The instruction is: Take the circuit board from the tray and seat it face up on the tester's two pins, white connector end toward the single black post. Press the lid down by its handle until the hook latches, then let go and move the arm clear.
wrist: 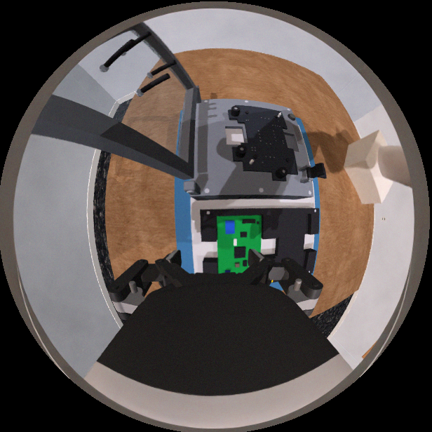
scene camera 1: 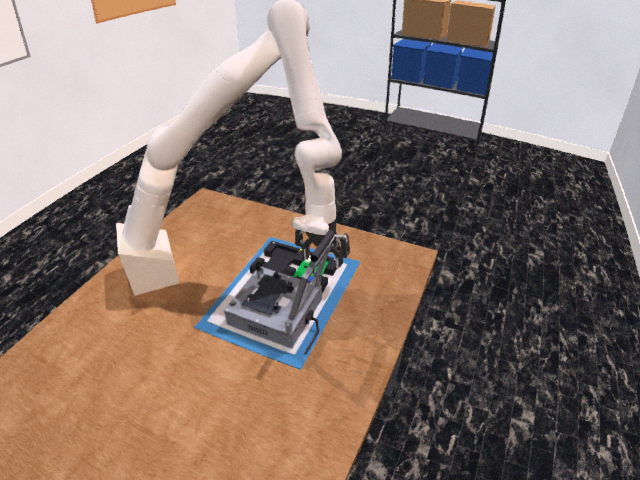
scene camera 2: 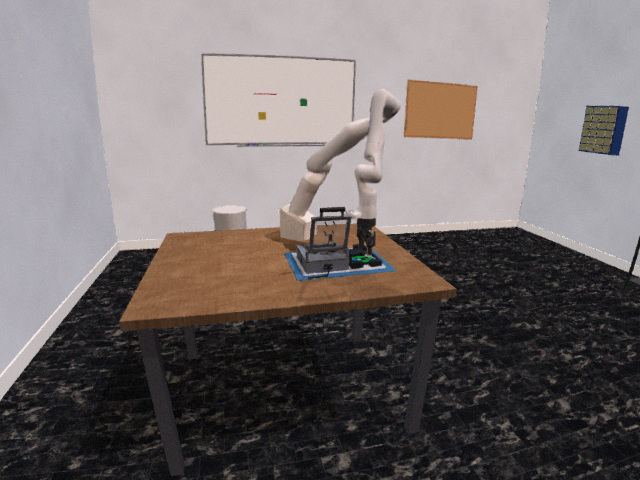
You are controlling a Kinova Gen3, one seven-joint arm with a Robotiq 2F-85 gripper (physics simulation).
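Pixels of known places: gripper, fingertip midpoint: point(scene camera 2: 364, 252); arm's base at its link origin: point(scene camera 1: 139, 241) point(scene camera 2: 296, 211).
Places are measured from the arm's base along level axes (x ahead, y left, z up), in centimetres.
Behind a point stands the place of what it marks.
Observation:
The green circuit board point(scene camera 1: 303, 269) {x 36.0, y 27.6, z -10.8 cm} point(scene camera 2: 361, 258) {x 38.0, y 28.3, z -10.4 cm} point(wrist: 225, 250) lies face up in the black tray point(scene camera 1: 281, 258) {x 27.8, y 27.7, z -10.9 cm} point(wrist: 290, 220); its near end is hidden behind my gripper in the wrist view. My gripper point(scene camera 1: 323, 260) {x 41.6, y 28.9, z -6.1 cm} point(scene camera 2: 368, 253) {x 41.6, y 28.9, z -6.1 cm} point(wrist: 214, 257) is open and empty, pointing down low over the board's near end, fingers toward its two long sides. The grey tester point(scene camera 1: 268, 330) {x 44.3, y 3.6, z -8.2 cm} point(scene camera 2: 325, 263) {x 48.5, y 12.5, z -8.4 cm} point(wrist: 220, 187) stands beside the tray, with two pale pins point(wrist: 252, 161) and three black posts on its black plate point(wrist: 265, 145). Its lid point(scene camera 1: 299, 299) {x 51.6, y 6.7, z 4.3 cm} point(scene camera 2: 312, 232) {x 51.9, y 7.3, z 5.3 cm} point(wrist: 145, 150) stands open, handle point(scene camera 1: 323, 245) {x 52.6, y 13.8, z 14.7 cm} point(scene camera 2: 332, 209) {x 52.8, y 14.3, z 14.3 cm} on top.
The hook point(scene camera 1: 256, 265) {x 31.1, y 14.7, z -2.7 cm} point(wrist: 316, 171) stands at the tester's side opposite the lid hinge. Tester and tray sit on a blue-edged mat point(scene camera 1: 248, 347) {x 41.3, y -0.9, z -12.5 cm} point(scene camera 2: 292, 266) {x 41.8, y -0.6, z -12.5 cm} point(wrist: 183, 220). The raised lid rises close to my gripper. A cable point(scene camera 1: 316, 330) {x 51.2, y 13.2, z -12.5 cm} lies beside the tester.

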